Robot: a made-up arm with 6 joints. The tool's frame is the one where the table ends. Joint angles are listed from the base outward.
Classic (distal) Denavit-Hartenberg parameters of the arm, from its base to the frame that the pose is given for. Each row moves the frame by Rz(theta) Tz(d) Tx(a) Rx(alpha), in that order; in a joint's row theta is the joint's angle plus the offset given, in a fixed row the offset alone. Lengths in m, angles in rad.
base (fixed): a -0.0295  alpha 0  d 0  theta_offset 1.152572
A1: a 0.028  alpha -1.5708  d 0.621  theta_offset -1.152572
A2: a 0.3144  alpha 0  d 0  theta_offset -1.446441
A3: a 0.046  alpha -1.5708  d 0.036  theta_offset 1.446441
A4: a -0.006  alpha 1.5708  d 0.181  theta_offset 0
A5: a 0.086  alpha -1.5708  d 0.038  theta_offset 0
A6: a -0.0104  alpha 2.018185  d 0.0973  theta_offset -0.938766
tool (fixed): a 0  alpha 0  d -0.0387  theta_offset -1.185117
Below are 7 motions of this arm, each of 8 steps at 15 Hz.
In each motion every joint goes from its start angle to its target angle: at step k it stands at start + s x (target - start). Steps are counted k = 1, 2, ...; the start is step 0. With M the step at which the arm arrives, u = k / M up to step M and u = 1 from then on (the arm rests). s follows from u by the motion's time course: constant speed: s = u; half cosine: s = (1 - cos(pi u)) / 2; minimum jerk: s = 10 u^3 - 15 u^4 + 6 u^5.
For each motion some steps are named. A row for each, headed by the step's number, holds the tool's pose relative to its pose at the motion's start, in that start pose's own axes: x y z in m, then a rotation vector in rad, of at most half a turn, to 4 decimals.
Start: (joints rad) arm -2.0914 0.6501 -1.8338 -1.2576 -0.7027 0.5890
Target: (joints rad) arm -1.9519 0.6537 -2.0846 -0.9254 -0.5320 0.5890
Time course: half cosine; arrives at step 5
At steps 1, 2, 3, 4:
1: 0.0022 0.0033 -0.0086 -0.0220 -0.0239 0.0032
2: 0.0094 0.0119 -0.0304 -0.0821 -0.0842 0.0058
3: 0.0213 0.0225 -0.0559 -0.1609 -0.1536 -0.0027
4: 0.0331 0.0309 -0.0750 -0.2275 -0.2047 -0.0190

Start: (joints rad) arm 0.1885 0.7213 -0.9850 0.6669 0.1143 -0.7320
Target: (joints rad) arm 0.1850 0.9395 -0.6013 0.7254 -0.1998 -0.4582
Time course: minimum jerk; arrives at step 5
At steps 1, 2, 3, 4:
1: -0.0100 -0.0026 0.0011 -0.0221 0.0209 0.0088
2: -0.0526 -0.0154 0.0093 -0.1204 0.1093 0.0545
3: -0.1052 -0.0366 0.0282 -0.2553 0.2185 0.1346
4: -0.1367 -0.0531 0.0459 -0.3470 0.2846 0.2018

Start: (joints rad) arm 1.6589 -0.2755 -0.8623 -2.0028 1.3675 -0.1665
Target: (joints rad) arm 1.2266 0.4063 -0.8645 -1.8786 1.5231 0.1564
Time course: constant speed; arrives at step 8
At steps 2, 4, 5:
2: -0.0008 0.0605 -0.0251 0.1491 0.0542 -0.0282
4: -0.0033 0.1271 -0.0369 0.2989 0.1157 -0.0563
5: -0.0046 0.1618 -0.0374 0.3738 0.1484 -0.0700

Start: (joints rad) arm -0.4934 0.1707 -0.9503 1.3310 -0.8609 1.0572
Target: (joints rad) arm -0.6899 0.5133 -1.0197 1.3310 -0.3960 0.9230
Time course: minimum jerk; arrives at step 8
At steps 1, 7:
1: -0.0022 -0.0006 -0.0016 -0.0008 -0.0057 0.0070
7: -0.1069 -0.0399 -0.1285 -0.1397 -0.3180 0.4240

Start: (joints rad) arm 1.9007 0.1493 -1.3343 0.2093 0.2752 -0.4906
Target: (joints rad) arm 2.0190 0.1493 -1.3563 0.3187 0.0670 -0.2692
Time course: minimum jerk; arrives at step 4
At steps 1, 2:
1: 0.0046 0.0026 0.0006 -0.0228 -0.0114 -0.0259
2: 0.0219 0.0116 0.0038 -0.1094 -0.0504 -0.1290

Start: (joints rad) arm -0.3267 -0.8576 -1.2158 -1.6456 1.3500 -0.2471
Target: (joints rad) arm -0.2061 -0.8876 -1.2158 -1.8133 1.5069 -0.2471
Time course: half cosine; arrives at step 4
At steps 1, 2, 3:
1: -0.0035 -0.0028 0.0008 -0.0090 0.0048 0.0158
2: -0.0121 -0.0099 0.0028 -0.0329 0.0181 0.0526
3: -0.0211 -0.0173 0.0047 -0.0599 0.0339 0.0874

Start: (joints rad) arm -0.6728 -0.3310 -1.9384 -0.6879 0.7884 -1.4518
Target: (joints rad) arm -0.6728 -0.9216 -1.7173 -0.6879 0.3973 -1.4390
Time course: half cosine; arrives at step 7
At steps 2, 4, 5, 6, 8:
2: 0.0314 -0.0351 0.0362 -0.0972 -0.0290 0.0896
4: 0.1110 -0.0929 0.1263 -0.3084 -0.0914 0.2992
5: 0.1520 -0.1092 0.1718 -0.4047 -0.1196 0.4024
6: 0.1812 -0.1161 0.2037 -0.4699 -0.1386 0.4753
8: 0.1917 -0.1176 0.2151 -0.4929 -0.1453 0.5016

